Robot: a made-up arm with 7 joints.
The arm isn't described. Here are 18 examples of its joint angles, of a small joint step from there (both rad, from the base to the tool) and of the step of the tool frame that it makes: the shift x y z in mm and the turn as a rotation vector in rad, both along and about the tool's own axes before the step.
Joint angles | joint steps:
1: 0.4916 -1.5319 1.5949 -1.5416 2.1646 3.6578 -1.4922 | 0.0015 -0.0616 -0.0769 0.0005 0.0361 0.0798 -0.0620
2: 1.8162 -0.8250 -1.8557 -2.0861 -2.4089 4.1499 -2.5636 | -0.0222 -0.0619 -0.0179 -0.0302 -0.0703 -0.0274 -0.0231
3: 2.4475 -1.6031 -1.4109 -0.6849 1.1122 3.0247 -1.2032 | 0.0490 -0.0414 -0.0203 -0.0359 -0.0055 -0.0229 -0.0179
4: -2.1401 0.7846 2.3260 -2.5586 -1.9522 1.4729 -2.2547 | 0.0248 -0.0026 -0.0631 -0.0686 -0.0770 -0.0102 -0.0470
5: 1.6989 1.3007 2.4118 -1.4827 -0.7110 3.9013 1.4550 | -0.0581 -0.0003 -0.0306 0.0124 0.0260 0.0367 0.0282
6: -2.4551 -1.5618 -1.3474 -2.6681 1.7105 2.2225 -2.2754 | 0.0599 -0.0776 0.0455 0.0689 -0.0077 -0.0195 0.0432
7: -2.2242 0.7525 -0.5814 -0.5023 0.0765 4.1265 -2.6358 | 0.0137 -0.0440 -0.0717 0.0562 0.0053 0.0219 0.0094
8: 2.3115 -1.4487 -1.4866 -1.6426 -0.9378 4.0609 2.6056 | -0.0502 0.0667 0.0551 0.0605 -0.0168 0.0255 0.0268
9: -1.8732 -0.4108 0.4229 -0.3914 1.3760 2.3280 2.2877 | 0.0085 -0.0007 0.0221 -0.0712 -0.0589 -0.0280 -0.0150
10: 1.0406 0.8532 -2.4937 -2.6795 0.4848 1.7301 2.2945 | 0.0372 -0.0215 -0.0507 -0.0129 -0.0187 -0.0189 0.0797
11: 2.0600 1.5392 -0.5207 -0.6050 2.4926 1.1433 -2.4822 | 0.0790 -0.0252 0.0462 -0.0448 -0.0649 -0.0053 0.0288
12: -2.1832 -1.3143 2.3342 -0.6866 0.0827 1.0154 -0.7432 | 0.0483 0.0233 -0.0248 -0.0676 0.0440 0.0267 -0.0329
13: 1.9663 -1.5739 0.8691 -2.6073 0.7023 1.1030 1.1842 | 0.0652 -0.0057 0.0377 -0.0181 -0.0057 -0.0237 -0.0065
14: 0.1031 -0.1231 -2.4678 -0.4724 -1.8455 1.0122 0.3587 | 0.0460 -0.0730 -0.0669 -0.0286 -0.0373 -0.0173 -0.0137
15: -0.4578 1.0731 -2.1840 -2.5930 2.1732 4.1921 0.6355 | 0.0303 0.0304 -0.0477 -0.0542 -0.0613 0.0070 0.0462
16: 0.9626 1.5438 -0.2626 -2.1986 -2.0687 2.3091 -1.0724 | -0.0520 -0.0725 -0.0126 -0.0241 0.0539 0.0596 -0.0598
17: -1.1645 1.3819 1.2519 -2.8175 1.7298 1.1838 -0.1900 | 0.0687 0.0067 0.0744 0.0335 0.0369 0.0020 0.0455
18: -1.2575 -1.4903 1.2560 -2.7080 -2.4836 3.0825 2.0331 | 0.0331 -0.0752 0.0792 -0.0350 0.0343 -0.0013 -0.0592
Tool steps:
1: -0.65 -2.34 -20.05 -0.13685 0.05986 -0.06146
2: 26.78 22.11 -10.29 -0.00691 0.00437 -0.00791
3: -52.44 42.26 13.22 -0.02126 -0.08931 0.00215
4: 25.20 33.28 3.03 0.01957 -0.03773 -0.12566
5: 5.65 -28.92 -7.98 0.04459 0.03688 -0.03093
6: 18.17 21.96 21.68 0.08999 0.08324 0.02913
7: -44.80 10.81 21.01 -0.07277 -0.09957 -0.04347
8: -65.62 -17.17 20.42 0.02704 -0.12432 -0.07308
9: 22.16 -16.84 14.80 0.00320 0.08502 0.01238
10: 8.73 -10.01 3.68 -0.04428 0.01261 0.07142
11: -28.27 -23.36 68.54 0.06569 0.03020 0.09785
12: -4.07 -19.83 -5.35 0.00913 0.02082 -0.04705
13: -8.92 10.19 19.60 -0.04387 0.03159 -0.05235
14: -7.84 -80.15 11.48 -0.09221 -0.00063 -0.07742
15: 20.44 -2.91 6.45 0.04682 0.00819 0.02894
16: -16.23 -31.82 -8.11 -0.03730 0.08242 0.05278
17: 25.88 1.30 19.80 -0.03016 -0.01454 0.09722
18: -7.77 -31.46 -11.55 -0.03002 0.00823 -0.12463
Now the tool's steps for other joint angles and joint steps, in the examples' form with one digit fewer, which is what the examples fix.
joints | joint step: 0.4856 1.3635 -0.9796 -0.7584 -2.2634 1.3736 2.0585 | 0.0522 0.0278 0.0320 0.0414 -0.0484 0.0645 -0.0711
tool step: 73.4 -16.7 -23.5 0.0790 0.0016 0.0311
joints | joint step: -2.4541 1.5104 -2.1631 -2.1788 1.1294 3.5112 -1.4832 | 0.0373 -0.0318 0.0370 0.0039 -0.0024 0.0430 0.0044
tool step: 0.2 3.2 -6.2 0.0061 0.0329 0.0327
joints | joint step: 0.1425 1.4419 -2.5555 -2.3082 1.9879 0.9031 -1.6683 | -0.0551 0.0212 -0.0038 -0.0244 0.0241 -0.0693 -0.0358
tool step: -17.5 8.2 1.4 0.0114 0.0022 -0.0180
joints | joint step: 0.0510 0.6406 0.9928 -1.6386 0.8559 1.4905 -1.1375 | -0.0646 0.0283 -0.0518 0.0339 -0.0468 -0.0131 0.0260
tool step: -41.6 -4.2 -73.9 -0.0829 0.0471 0.0561
